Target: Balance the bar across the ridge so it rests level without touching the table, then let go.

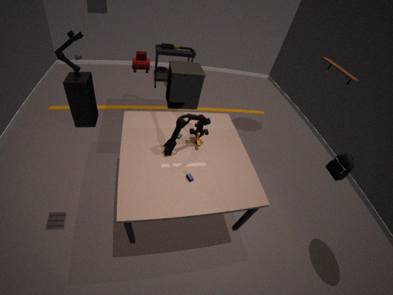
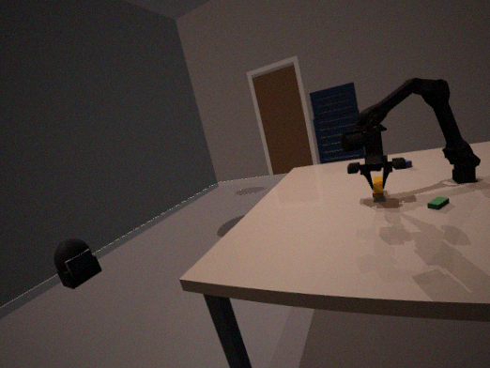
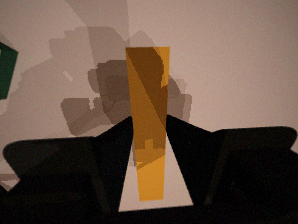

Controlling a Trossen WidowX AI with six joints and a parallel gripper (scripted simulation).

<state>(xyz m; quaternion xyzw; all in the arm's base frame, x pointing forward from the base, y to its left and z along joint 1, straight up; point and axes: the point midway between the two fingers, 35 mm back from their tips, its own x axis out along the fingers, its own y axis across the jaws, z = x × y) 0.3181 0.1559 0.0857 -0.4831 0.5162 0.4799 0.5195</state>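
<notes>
Now: gripper tip 30 mm to the left of the bar. The rest, counted from my gripper tip: green block: 170 mm behind, 60 mm to the left, 40 mm below; blue block: 160 mm behind, 460 mm to the right, 30 mm below.
</notes>
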